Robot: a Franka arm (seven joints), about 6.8 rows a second.
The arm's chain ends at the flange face. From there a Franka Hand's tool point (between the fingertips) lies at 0.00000 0.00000 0.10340 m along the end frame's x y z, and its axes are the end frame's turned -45 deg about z.
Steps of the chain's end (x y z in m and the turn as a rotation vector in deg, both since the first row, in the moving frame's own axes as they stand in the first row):
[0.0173, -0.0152, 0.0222, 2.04, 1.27, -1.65]
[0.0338, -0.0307, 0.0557, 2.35, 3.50, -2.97]
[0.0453, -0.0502, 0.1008, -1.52, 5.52, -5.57]
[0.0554, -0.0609, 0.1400, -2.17, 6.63, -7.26]
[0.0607, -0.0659, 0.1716, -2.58, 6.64, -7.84]
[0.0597, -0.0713, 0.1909, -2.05, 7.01, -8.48]
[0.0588, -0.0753, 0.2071, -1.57, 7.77, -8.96]
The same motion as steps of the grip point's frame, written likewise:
[0.0272, 0.0004, 0.0221, 0.54, 2.34, -1.65]
[0.0531, 0.0035, 0.0554, -0.81, 4.14, -2.97]
[0.0731, 0.0052, 0.1003, -4.98, 2.83, -5.57]
[0.0886, 0.0069, 0.1392, -6.22, 3.15, -7.26]
[0.0955, 0.0077, 0.1708, -6.52, 2.87, -7.84]
[0.0998, 0.0028, 0.1901, -6.41, 3.51, -8.48]
[0.1036, -0.0005, 0.2061, -6.60, 4.38, -8.96]

